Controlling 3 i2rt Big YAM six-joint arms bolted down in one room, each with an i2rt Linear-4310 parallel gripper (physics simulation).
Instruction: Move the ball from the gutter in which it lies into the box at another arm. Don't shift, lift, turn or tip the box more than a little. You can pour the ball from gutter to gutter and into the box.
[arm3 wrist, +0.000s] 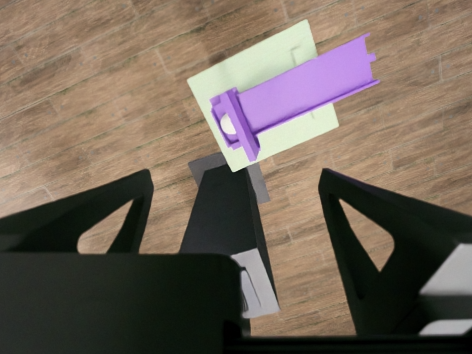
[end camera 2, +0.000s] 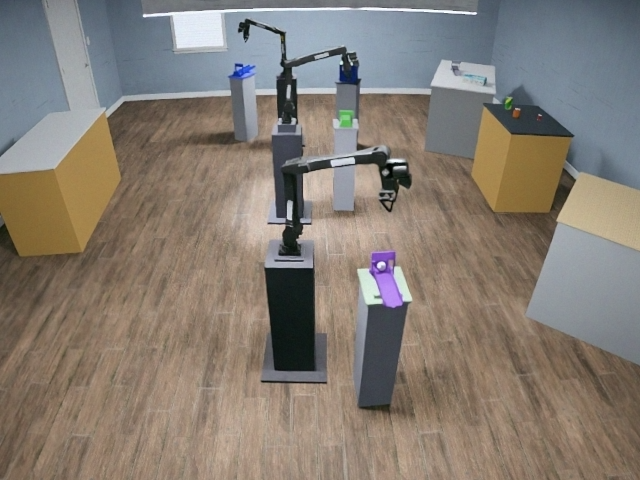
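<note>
A white ball (arm3 wrist: 227, 124) (end camera 2: 381, 265) lies in the end pocket of a purple gutter (arm3 wrist: 305, 85) (end camera 2: 388, 290), which rests on a pale green stand top (arm3 wrist: 265, 65) (end camera 2: 366, 285). In the wrist view, arm3's gripper (arm3 wrist: 235, 175) is open and empty, high above the stand; the gutter shows beyond its fingertips. In the end view, the near arm's gripper (end camera 2: 387, 202) hangs above and behind the purple gutter. The middle arm's gripper (end camera 2: 349, 58) shows in front of a blue object (end camera 2: 348, 73). The far arm's gripper (end camera 2: 243, 34) is raised at the left. Which object is the box is unclear.
A green object (end camera 2: 345, 118) stands on a white stand (end camera 2: 344, 170). A blue gutter-like object (end camera 2: 242, 71) stands on the far left stand (end camera 2: 244, 108). Black pedestal (arm3 wrist: 220, 215) (end camera 2: 290, 315) carries the near arm. A yellow cabinet (end camera 2: 511, 170) stands right.
</note>
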